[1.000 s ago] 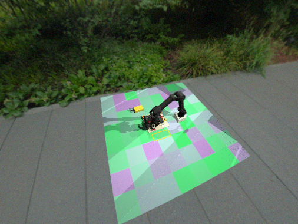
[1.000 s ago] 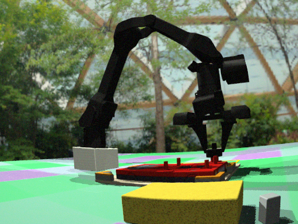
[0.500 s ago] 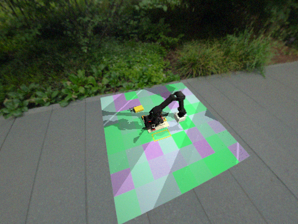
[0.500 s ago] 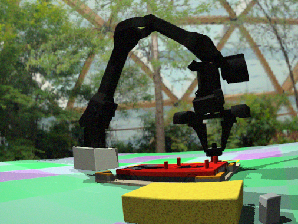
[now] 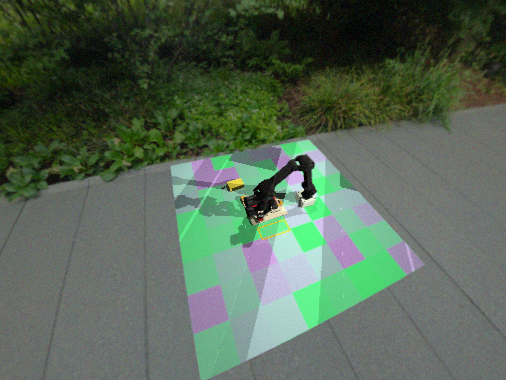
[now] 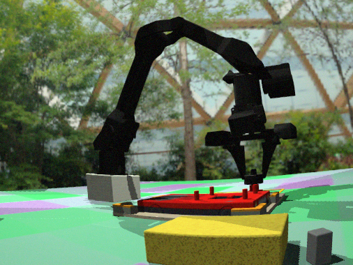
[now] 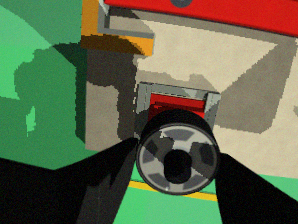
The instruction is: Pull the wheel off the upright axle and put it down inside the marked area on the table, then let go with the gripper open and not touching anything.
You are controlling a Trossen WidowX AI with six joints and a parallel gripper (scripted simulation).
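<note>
Right now the upright axle is 1 cm below my gripper tip. The rest, counted from my gripper tip: yellow block 5 cm ahead, 32 cm to the right, 3 cm below; then wheel right at my gripper tip.
</note>
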